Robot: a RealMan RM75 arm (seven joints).
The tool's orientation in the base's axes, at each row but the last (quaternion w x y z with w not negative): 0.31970, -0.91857, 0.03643, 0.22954; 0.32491, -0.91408, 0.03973, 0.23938; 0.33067, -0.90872, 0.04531, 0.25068; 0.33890, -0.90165, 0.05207, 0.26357; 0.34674, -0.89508, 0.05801, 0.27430
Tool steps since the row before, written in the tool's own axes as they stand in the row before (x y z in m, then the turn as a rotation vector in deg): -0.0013, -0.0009, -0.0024, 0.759, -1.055, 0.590; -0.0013, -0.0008, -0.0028, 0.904, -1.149, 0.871; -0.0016, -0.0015, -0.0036, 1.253, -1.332, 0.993; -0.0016, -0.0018, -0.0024, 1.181, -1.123, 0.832; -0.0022, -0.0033, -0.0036, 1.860, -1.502, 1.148
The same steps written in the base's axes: 0.0000, -0.0008, 0.0027, 0.667, 1.254, -0.143; 0.0002, -0.0012, 0.0030, 0.701, 1.512, -0.346; 0.0005, -0.0012, 0.0040, 0.998, 1.759, -0.489; 0.0002, -0.0003, 0.0034, 0.950, 1.490, -0.473; 0.0007, -0.0001, 0.0053, 1.492, 2.041, -0.803
